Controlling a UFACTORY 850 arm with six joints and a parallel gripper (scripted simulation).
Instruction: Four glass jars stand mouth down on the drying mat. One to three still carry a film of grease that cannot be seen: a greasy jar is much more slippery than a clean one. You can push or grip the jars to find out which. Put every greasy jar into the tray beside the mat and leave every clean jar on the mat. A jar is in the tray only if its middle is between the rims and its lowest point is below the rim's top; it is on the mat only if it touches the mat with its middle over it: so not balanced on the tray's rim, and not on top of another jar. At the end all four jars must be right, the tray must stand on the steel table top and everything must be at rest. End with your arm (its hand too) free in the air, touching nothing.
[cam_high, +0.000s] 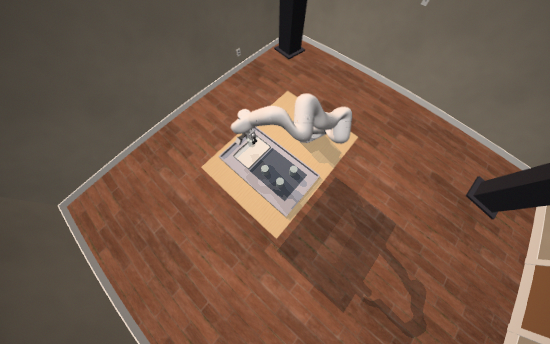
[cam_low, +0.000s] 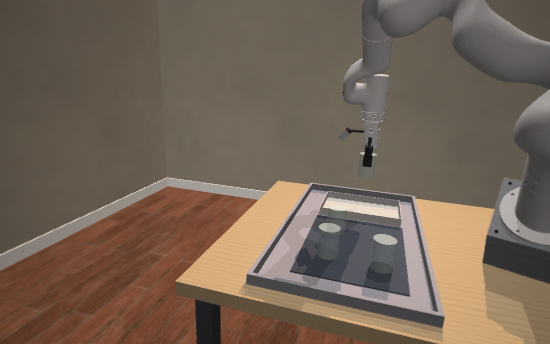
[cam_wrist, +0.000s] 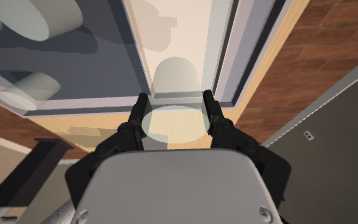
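Now: hand 21 cm above the cream tray, 1 cm to the left of it and 1 cm short of it. Round my hand: dark drying mat (30 cm to the left, 21 cm below, 4 cm behind).
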